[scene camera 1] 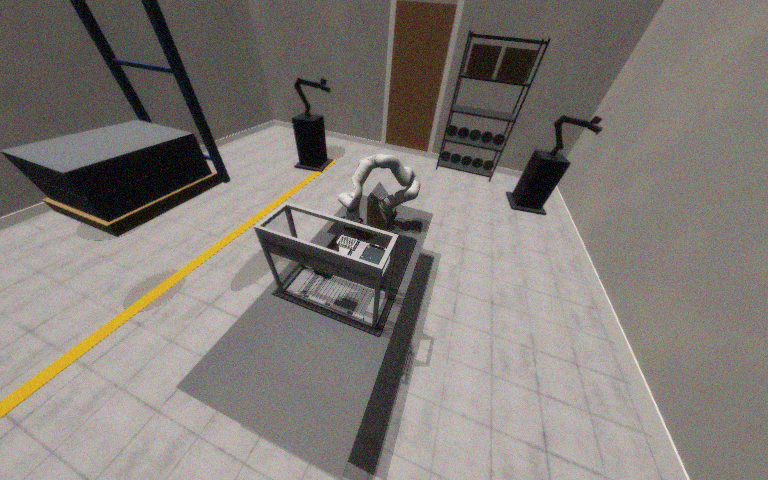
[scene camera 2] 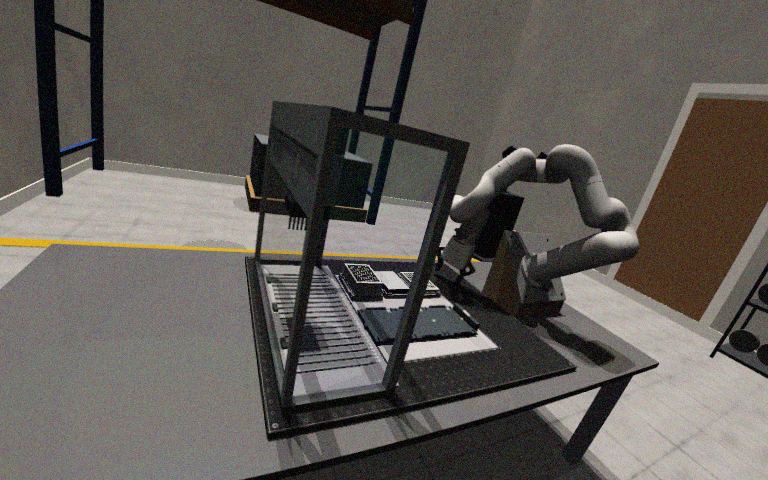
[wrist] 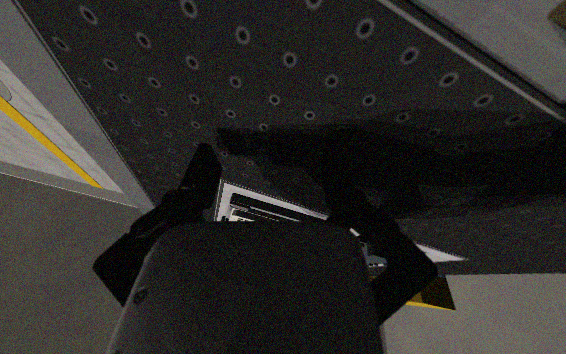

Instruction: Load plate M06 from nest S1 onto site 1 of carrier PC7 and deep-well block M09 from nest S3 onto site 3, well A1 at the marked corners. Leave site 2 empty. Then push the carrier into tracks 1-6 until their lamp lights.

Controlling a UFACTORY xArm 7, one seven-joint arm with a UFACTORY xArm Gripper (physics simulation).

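Where they show: gripper, fingertip midpoint: (scene camera 1: 350, 227) (scene camera 2: 446, 277) (wrist: 269, 154); arm's base, origin of the base link: (scene camera 1: 383, 205) (scene camera 2: 533, 269).
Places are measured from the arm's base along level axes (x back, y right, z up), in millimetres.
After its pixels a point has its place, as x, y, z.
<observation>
My gripper (scene camera 2: 447, 274) {-197, 203, -123} (wrist: 269, 154) {-197, 203, -123} is open and empty. It hangs low over the back right of the deck, just beyond the row of nests. In the wrist view a white mat and the dark edge of a plate (wrist: 266, 206) {-311, 188, -129} show between the fingers. The tall deep-well block (scene camera 2: 361, 278) (scene camera 1: 347, 241) stands in the left nest. A flat well plate (scene camera 2: 421, 283) lies in the right nest, nearest my gripper. The dark flat carrier (scene camera 2: 425, 323) {-493, -29, -124} (scene camera 1: 373, 252) {-403, -29, -124} lies on a white mat (scene camera 2: 446, 349) {-499, -126, -134} in front of the nests, with nothing on it. The ribbed tracks (scene camera 2: 322, 320) lie to its left.
A tall dark frame (scene camera 2: 399, 130) {-832, -187, 338} (scene camera 1: 322, 249) {-891, 75, 343} stands over the deck, with a pin head (scene camera 2: 296, 222) hanging under its top. One post (scene camera 2: 422, 269) {-733, -199, 138} crosses in front of the nests. A brown wedge (scene camera 2: 503, 269) {-96, 52, -20} stands by the arm's base. The perforated deck board (wrist: 283, 76) {-141, 207, -134} ends near the table edge.
</observation>
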